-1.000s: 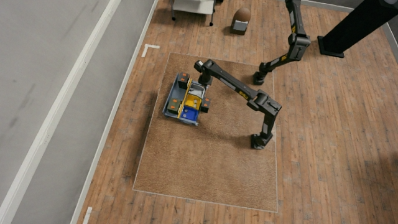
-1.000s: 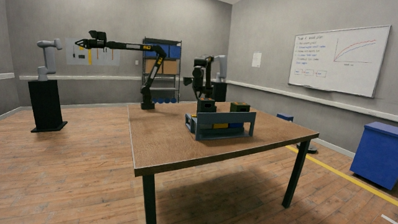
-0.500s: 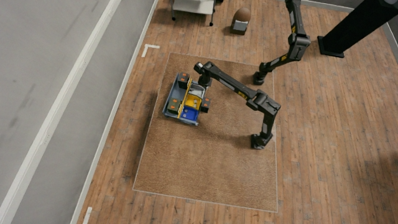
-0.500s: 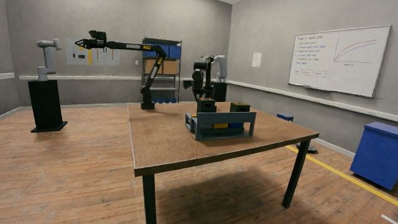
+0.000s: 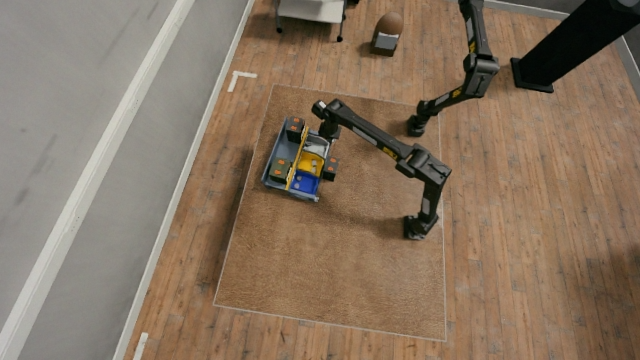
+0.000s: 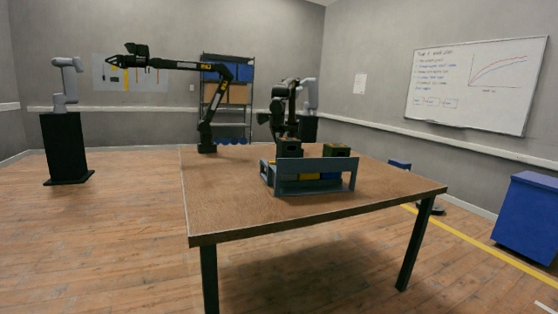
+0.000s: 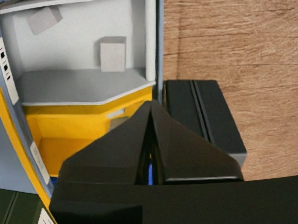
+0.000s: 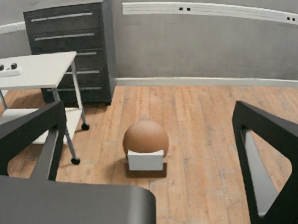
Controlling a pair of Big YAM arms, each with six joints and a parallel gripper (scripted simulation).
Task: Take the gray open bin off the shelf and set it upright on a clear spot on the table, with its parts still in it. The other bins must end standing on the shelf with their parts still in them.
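The gray open bin lies 80 mm ahead of my left hand, 10 mm to the right of it and 130 mm below it. Round my left hand: blue-gray shelf: 120 mm ahead, 100 mm to the left, 100 mm below; yellow bin: 100 mm ahead, 100 mm to the left, 130 mm below; blue bin: 110 mm ahead, 210 mm to the left, 130 mm below.
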